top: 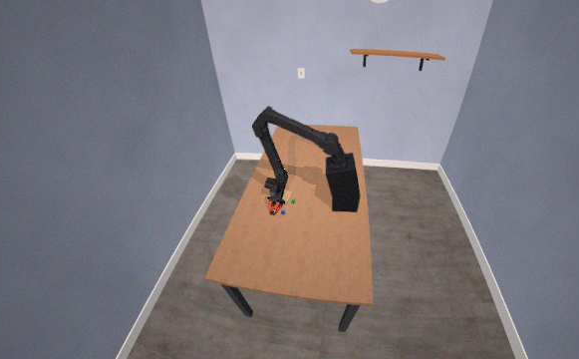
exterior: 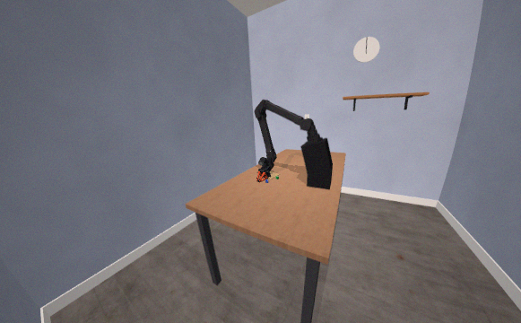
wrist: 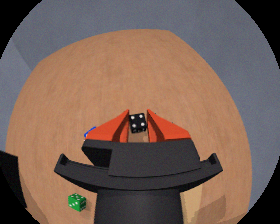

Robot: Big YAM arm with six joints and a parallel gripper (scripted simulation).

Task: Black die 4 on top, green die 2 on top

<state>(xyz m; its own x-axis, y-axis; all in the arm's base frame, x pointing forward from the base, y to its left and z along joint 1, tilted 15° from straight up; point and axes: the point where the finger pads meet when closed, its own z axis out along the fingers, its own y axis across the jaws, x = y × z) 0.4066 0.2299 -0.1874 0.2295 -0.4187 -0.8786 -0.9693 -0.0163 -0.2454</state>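
My gripper is now 1 cm to the left of the black die. The rest, counted from my hand: green die (8 cm behind, 13 cm to the right); blue die (6 cm behind, 3 cm to the right); tan mat (2 cm ahead, 16 cm to the right, 1 cm below).
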